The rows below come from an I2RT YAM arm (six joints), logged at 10 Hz.
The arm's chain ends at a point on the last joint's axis. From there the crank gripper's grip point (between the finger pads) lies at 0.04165 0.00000 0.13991 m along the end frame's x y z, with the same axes.
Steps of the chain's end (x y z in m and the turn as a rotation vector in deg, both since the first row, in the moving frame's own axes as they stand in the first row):
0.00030, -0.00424, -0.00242, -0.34, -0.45, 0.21
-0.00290, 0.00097, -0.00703, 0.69, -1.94, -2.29
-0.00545, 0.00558, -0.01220, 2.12, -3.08, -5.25
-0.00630, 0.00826, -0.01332, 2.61, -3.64, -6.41
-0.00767, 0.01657, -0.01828, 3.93, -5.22, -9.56
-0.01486, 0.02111, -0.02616, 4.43, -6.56, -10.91
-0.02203, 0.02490, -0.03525, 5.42, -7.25, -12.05
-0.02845, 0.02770, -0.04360, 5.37, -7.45, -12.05
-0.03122, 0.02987, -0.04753, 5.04, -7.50, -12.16
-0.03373, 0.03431, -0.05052, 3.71, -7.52, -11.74
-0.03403, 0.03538, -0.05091, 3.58, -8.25, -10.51
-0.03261, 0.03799, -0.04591, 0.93, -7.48, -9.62
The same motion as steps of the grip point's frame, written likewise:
-0.00080, -0.00326, -0.00210, -0.34, -0.45, 0.21
-0.00773, -0.00229, -0.00572, 0.69, -1.94, -2.29
-0.01343, -0.00309, -0.01033, 2.12, -3.08, -5.25
-0.01586, -0.00230, -0.01121, 2.61, -3.64, -6.41
-0.02188, 0.00107, -0.01566, 3.93, -5.22, -9.56
-0.03278, 0.00387, -0.02307, 4.43, -6.56, -10.91
-0.04216, 0.00476, -0.03219, 5.42, -7.25, -12.05
-0.04907, 0.00773, -0.04044, 5.37, -7.45, -12.05
-0.05191, 0.01066, -0.04426, 5.04, -7.50, -12.16
-0.05405, 0.01860, -0.04688, 3.71, -7.52, -11.74
-0.05591, 0.02081, -0.04692, 3.58, -8.25, -10.51
-0.05187, 0.03028, -0.04178, 0.93, -7.48, -9.62

